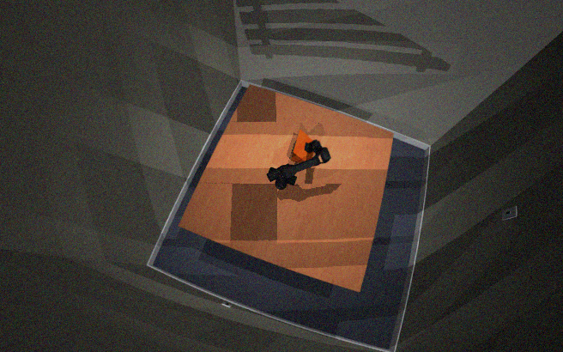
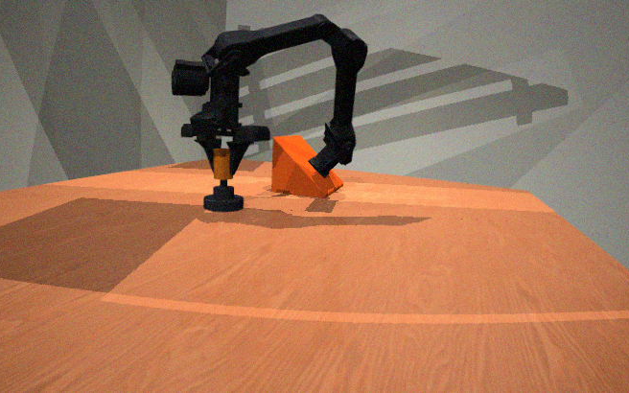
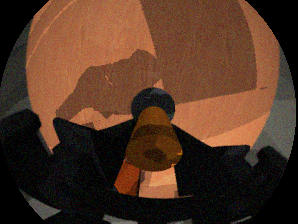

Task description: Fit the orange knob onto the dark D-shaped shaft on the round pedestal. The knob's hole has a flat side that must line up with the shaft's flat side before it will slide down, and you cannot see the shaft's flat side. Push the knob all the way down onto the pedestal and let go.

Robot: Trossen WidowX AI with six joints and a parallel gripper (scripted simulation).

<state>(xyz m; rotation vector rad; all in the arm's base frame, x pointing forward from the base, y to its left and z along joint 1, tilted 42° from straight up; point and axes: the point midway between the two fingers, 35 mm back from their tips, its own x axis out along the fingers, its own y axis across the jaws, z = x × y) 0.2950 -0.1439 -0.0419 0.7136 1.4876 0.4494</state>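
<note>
The orange knob lies 2 cm above my gripper tip. Round my gripper tip: dark round pedestal 4 cm below.
</note>
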